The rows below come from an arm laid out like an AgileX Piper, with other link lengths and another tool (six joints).
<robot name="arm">
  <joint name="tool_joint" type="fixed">
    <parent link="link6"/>
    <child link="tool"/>
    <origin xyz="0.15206 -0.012 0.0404" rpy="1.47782 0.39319 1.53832"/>
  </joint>
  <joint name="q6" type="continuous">
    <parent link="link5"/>
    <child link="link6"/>
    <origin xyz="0.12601 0 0.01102"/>
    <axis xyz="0.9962 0 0.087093"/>
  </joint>
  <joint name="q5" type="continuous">
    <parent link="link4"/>
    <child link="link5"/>
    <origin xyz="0 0 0"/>
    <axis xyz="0 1 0"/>
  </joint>
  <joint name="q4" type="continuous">
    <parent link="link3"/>
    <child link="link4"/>
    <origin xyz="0.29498 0 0.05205"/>
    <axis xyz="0.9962 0 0.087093"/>
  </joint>
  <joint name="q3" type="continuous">
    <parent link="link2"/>
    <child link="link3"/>
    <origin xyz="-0.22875 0 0.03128"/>
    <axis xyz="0 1 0"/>
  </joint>
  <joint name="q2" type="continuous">
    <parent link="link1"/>
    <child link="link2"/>
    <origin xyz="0 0 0"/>
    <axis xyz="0 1 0"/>
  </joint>
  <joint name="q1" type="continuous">
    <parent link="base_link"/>
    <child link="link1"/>
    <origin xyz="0 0 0.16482"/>
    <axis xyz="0 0 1"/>
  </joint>
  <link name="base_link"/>
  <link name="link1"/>
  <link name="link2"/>
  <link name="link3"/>
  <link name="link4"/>
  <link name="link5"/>
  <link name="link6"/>
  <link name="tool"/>
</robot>
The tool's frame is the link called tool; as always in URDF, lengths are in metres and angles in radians. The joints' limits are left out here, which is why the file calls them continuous.
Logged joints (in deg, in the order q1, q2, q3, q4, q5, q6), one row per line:
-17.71, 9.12, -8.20, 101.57, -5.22, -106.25
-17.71, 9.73, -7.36, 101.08, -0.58, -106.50
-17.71, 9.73, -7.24, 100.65, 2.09, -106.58
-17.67, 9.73, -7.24, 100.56, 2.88, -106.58
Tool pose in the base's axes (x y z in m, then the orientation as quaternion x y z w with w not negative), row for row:
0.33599, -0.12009, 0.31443, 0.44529, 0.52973, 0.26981, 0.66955
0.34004, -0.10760, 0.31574, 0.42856, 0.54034, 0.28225, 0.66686
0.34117, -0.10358, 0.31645, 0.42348, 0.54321, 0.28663, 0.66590
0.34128, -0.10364, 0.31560, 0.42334, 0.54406, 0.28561, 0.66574
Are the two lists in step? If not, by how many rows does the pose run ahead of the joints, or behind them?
The pose runs 1 row ahead of the joints: the pose in row i belongs to the joints in row i + 1.
